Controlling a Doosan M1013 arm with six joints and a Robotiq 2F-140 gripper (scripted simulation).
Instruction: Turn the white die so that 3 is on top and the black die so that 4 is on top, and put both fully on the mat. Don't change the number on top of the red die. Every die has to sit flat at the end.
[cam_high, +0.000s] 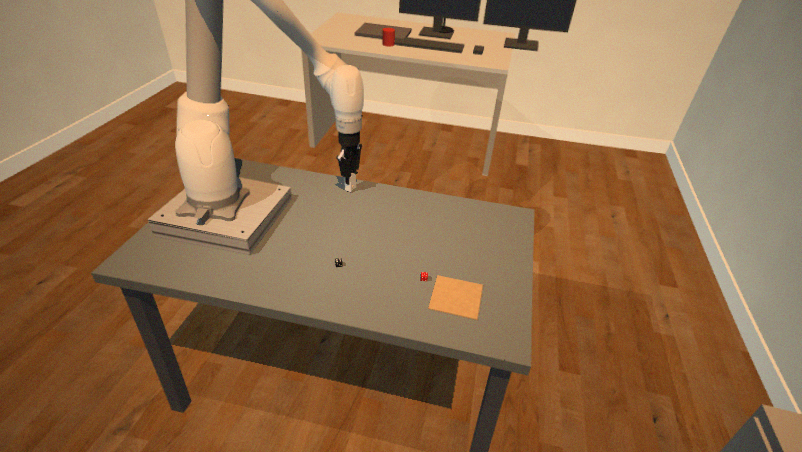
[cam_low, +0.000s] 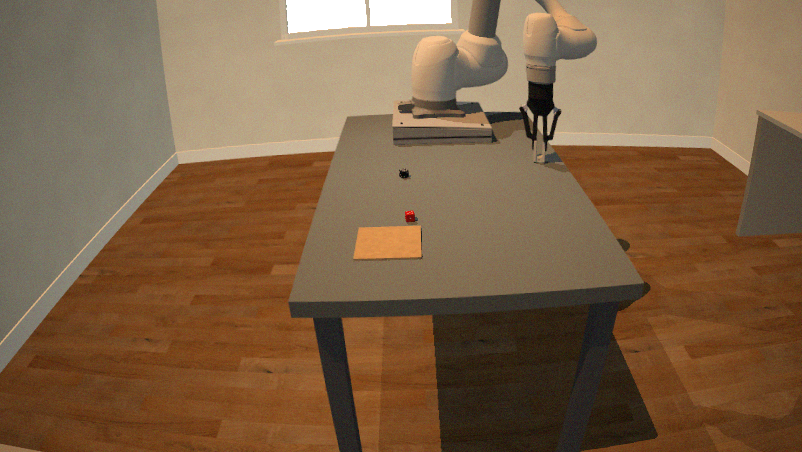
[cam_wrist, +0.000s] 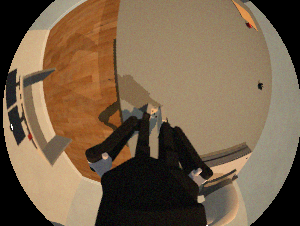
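My gripper is now 390 mm short of the orange mat, 520 mm to the left of it and 40 mm above it. Round my hand: white die 30 mm below; then black die 20 mm ahead, 420 mm to the right, 30 mm below; then red die 290 mm ahead, 450 mm to the right, 30 mm below.
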